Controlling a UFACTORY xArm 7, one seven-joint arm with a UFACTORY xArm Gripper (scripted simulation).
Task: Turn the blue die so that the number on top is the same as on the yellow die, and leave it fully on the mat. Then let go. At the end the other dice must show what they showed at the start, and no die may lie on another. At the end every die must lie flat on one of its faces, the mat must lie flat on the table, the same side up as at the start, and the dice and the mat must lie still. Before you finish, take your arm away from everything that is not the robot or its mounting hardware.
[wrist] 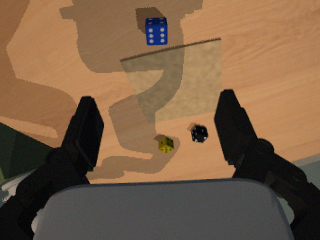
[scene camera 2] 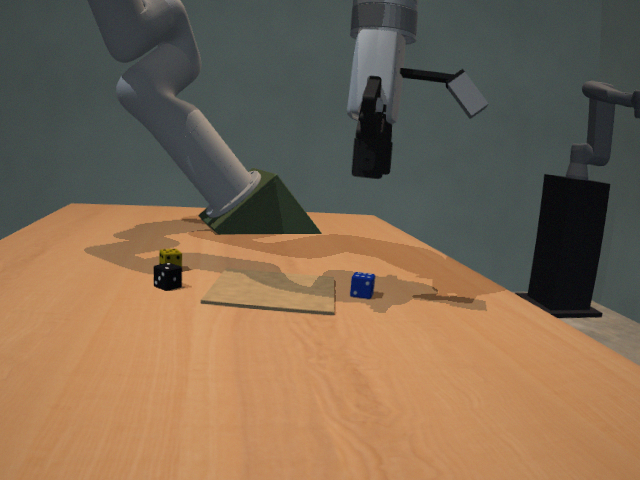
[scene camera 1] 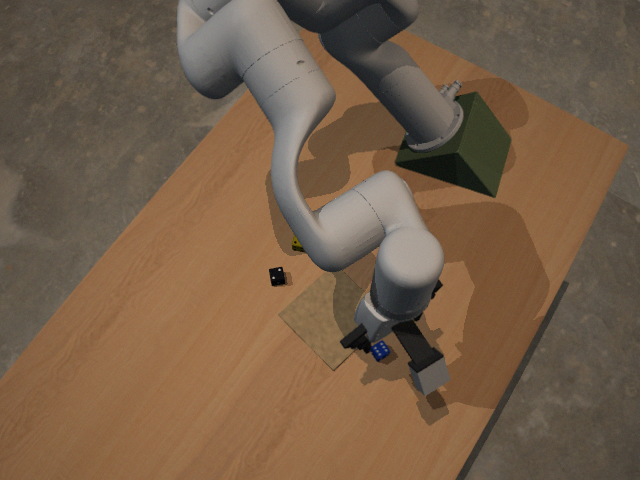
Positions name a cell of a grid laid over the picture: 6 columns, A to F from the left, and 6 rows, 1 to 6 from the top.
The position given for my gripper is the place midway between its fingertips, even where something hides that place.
In view: my gripper (scene camera 2: D3) and a tan mat (scene camera 1: D4).
The tan mat also shows in the wrist view (wrist: D3) and in scene camera 2 (scene camera 2: C4). My gripper also shows in the wrist view (wrist: C3) and in scene camera 1 (scene camera 1: D5).
